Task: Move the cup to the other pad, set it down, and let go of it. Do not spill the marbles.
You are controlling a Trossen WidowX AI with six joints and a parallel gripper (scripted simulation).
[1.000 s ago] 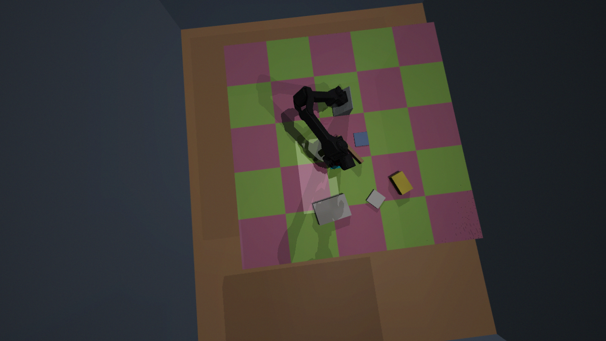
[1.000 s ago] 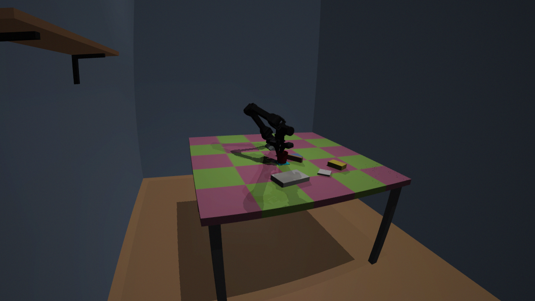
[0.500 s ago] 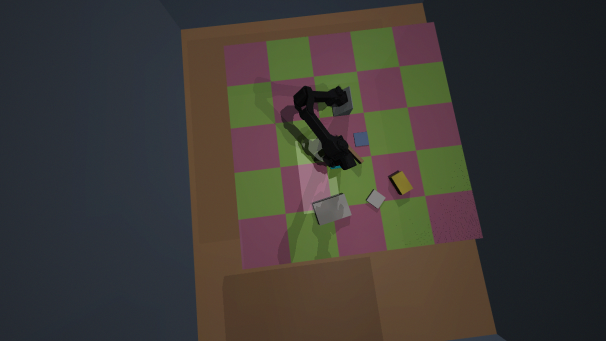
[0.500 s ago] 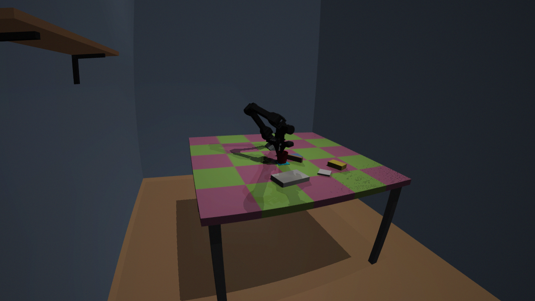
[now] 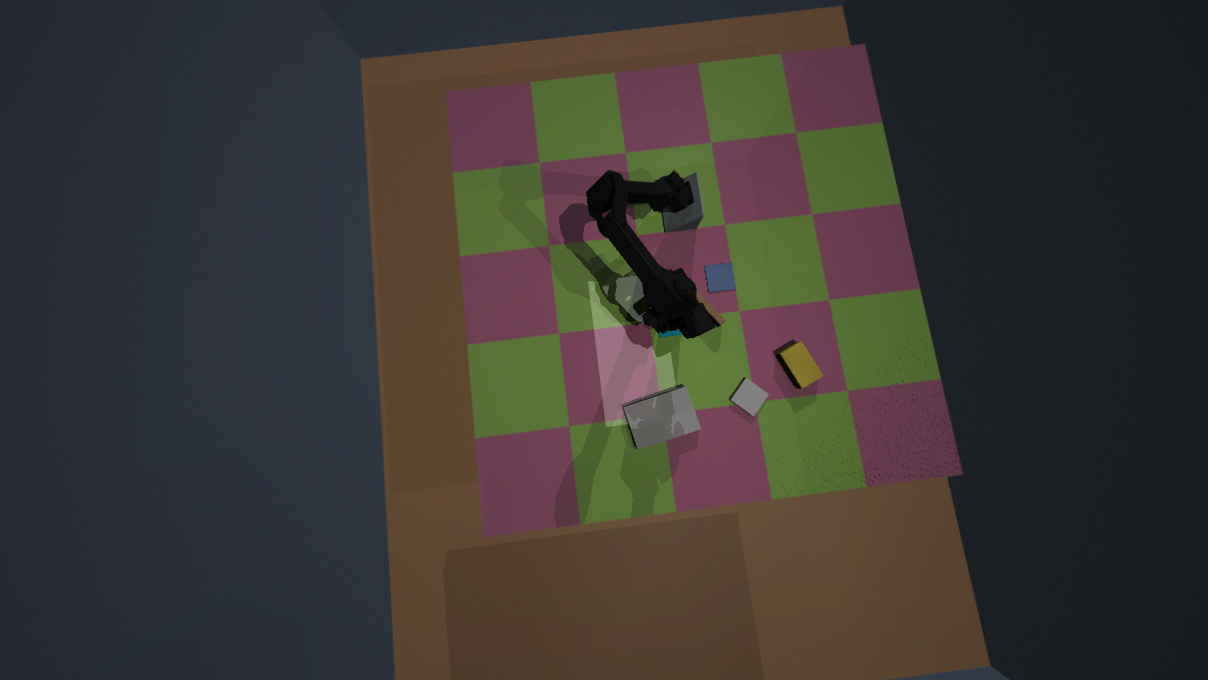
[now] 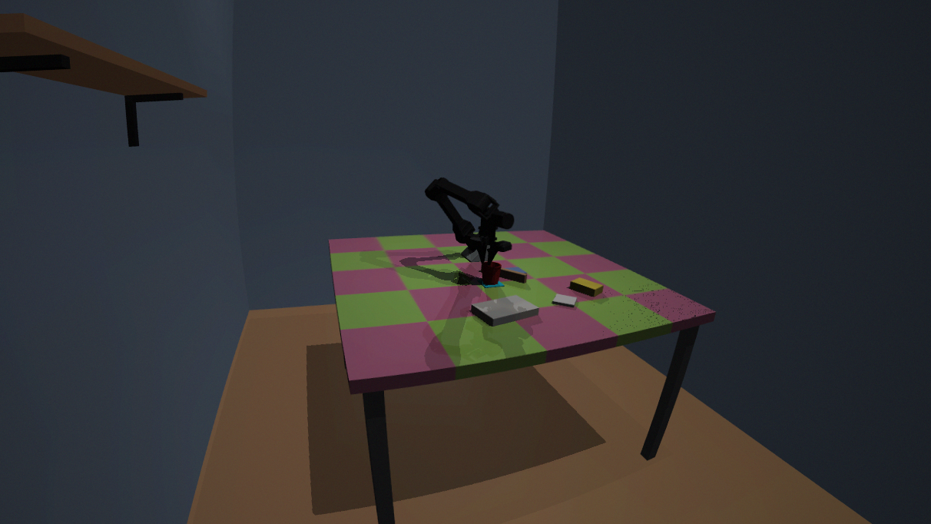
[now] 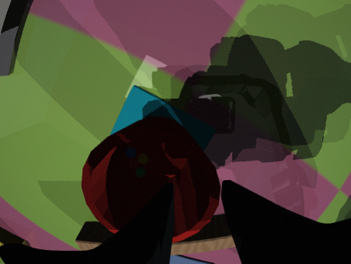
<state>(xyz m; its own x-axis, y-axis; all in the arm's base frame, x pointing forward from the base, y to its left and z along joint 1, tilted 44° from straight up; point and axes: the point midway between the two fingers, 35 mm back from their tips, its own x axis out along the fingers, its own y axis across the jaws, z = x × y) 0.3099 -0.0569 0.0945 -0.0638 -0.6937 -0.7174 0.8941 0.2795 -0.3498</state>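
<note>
Now: the red cup 2 cm ahead of my gripper tip, 1 cm to the left of it and 3 cm below it. The rest, counted from my gripper tip: teal pad 3 cm ahead, 1 cm to the left, 8 cm below; green marble 3 cm ahead, 3 cm to the left, 5 cm below; wooden bar 2 cm behind, 10 cm to the left, 6 cm below.
</note>
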